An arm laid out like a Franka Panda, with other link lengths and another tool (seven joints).
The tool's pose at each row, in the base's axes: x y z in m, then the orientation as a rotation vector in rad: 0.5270 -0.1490 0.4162 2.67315 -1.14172 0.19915; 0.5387 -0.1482 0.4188 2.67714 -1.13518 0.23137; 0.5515 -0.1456 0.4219 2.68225 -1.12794 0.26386; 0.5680 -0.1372 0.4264 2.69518 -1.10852 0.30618; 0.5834 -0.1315 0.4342 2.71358 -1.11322 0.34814; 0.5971 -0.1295 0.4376 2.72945 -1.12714 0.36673; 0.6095 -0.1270 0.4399 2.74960 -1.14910 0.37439
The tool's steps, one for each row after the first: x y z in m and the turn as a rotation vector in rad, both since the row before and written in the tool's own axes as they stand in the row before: 0.0080 -0.0086 -0.0023 0.01211 0.01907 -0.00240; 0.0077 -0.0106 -0.0029 0.01326 0.01877 -0.00302; 0.0068 -0.0170 -0.0053 0.02046 0.02380 -0.01153; 0.0090 -0.0140 -0.0073 0.03158 0.01604 0.00348; 0.0091 -0.0108 -0.0018 0.02358 0.00147 0.00815; 0.0075 -0.0104 -0.0008 0.02531 -0.00814 0.01194
